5 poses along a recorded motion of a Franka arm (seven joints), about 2.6 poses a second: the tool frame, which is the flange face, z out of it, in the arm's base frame.
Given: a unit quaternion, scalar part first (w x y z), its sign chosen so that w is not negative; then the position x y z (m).
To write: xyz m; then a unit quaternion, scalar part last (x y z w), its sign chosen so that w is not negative. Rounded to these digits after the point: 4 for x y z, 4 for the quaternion.
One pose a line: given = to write
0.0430, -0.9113, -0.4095, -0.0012, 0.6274, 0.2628, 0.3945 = 0.6274, 0.2628, 0.3945, -0.9113, -0.4095, -0.0012, 0.0430
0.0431, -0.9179, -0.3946, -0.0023, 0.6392, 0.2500, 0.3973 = 0.6392, 0.2500, 0.3973, -0.9179, -0.3946, -0.0023, 0.0431
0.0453, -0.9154, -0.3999, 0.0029, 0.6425, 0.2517, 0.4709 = 0.6425, 0.2517, 0.4709, -0.9154, -0.3999, 0.0029, 0.0453
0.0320, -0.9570, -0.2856, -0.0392, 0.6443, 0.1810, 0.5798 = 0.6443, 0.1810, 0.5798, -0.9570, -0.2856, -0.0392, 0.0320
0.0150, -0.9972, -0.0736, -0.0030, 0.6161, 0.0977, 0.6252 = 0.6161, 0.0977, 0.6252, -0.9972, -0.0736, -0.0030, 0.0150
